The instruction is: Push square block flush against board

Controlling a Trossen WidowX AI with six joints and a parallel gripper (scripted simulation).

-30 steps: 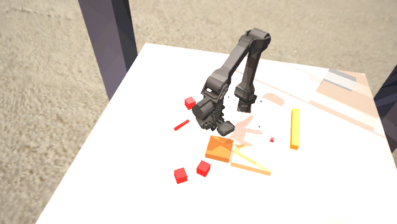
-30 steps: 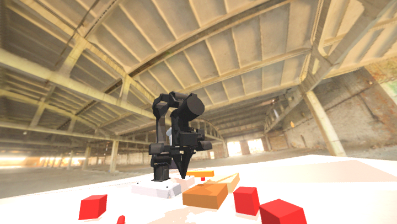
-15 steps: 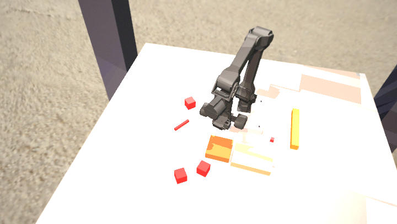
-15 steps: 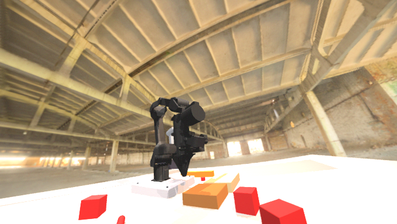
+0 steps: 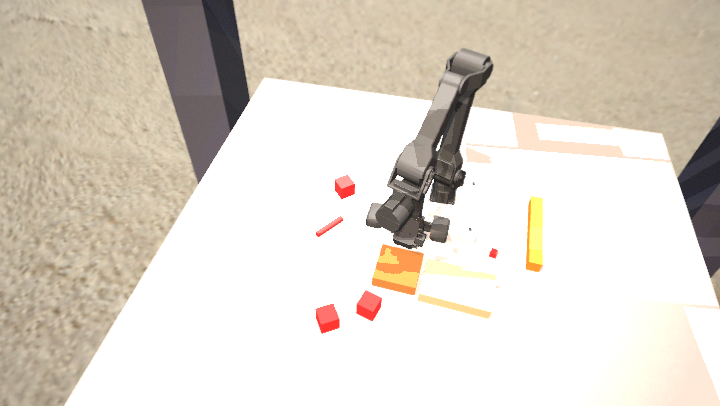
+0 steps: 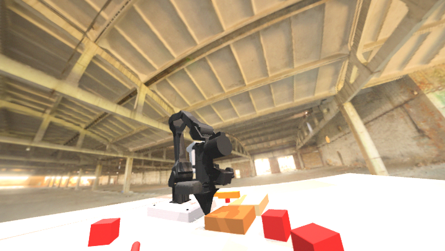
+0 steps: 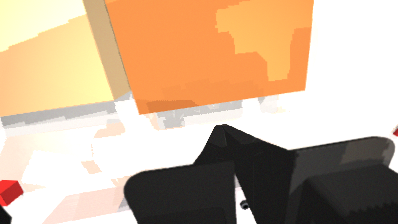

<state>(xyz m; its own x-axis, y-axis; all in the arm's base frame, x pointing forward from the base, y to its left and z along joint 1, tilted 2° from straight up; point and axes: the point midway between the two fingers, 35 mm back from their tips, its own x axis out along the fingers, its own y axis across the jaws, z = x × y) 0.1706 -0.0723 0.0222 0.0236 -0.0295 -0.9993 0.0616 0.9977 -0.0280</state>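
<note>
My gripper tip is 8 cm short of the square block. Round my gripper tip: red rod: 19 cm to the right, 2 cm behind, 1 cm below; small red cube: 21 cm to the left, 3 cm behind, 1 cm below; long yellow bar: 31 cm to the left, 11 cm behind.
</note>
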